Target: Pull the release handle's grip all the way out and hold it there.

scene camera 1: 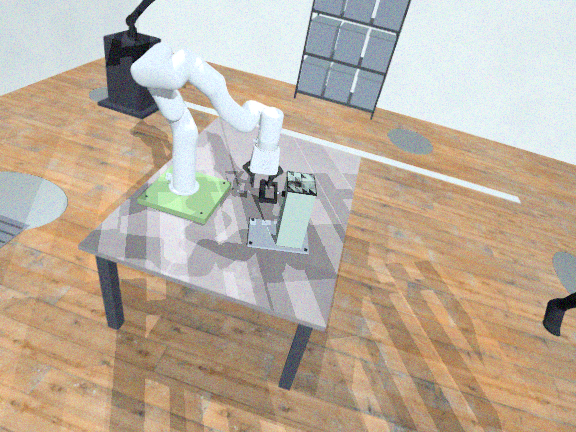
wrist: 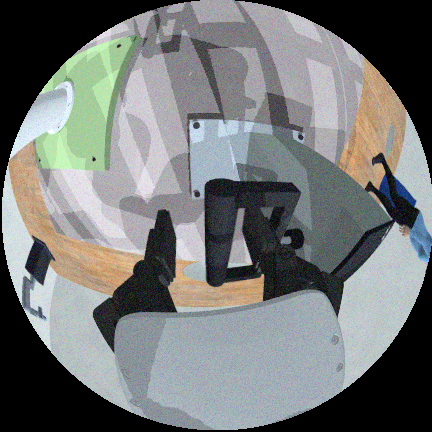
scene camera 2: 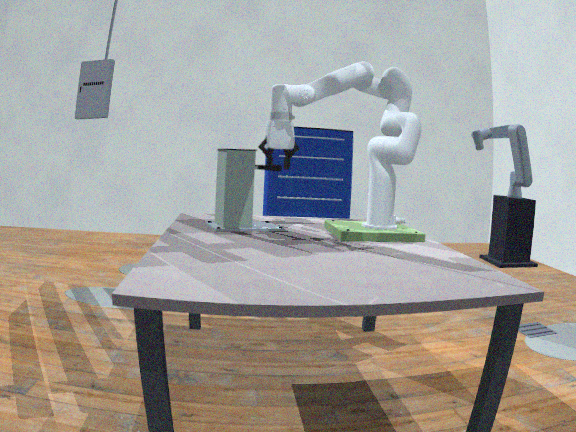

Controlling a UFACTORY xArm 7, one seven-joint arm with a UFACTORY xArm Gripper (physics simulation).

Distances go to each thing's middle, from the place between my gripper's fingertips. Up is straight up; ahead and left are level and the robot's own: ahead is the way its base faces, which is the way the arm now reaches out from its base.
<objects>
Right now my hand is 20 cm above the metal plate (scene camera 1: 262,233) and 11 cm short of it.
</objects>
